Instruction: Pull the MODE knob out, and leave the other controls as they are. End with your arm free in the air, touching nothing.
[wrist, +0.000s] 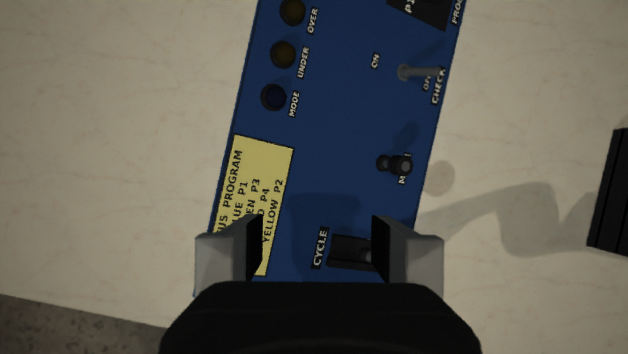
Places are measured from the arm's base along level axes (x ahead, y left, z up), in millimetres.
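Pixels of known places: gripper, fingertip midpoint: (316, 238).
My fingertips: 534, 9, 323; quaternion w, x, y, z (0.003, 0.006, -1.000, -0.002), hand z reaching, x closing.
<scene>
Ahead of a thing's pixels: the offset from my fingertips to its middle, as dx, dy, dz. "pt": to the spot under its first point.
The MODE knob {-106, -40, -305} (396, 164) is a small black knob with a round head on a stem, at the right part of the blue panel (345, 125). It partly covers its MODE label. My gripper (316, 238) is open and empty, above the panel's lower part in the view. The knob is up and to the right of the right fingertip, apart from it. How far the knob stands out from the panel is hard to tell from above.
The CYCLE control {pt -44, +69, -326} (346, 250) is black and partly hidden by the right finger. A grey CHECK lever {-131, -157, -318} (419, 72), dark round lamps including the MODE lamp {pt +45, -108, -246} (273, 97), and a yellow status label {pt +60, -30, -266} (260, 170) are on the panel. A black object (612, 192) stands at the right edge.
</scene>
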